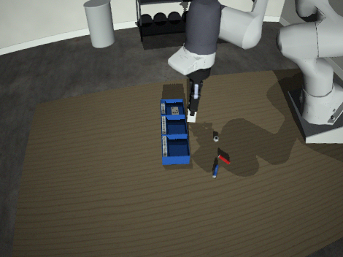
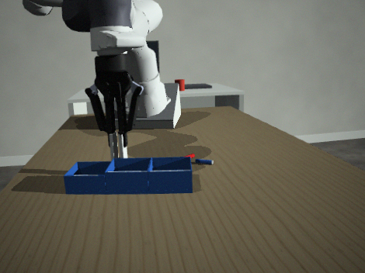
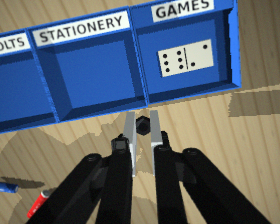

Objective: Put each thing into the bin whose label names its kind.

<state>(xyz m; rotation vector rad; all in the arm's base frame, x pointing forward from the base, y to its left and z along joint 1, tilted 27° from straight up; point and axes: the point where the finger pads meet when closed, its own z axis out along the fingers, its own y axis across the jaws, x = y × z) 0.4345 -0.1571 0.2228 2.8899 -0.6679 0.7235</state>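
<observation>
My gripper is now 3 cm short of the white domino, 7 cm to the left of it and 5 cm above it. From my hand the other things lie so: dark nut: 3 cm below; red marker: 3 cm behind, 18 cm to the left, 6 cm below; white nut: 5 cm behind, 9 cm to the left, 6 cm below.
</observation>
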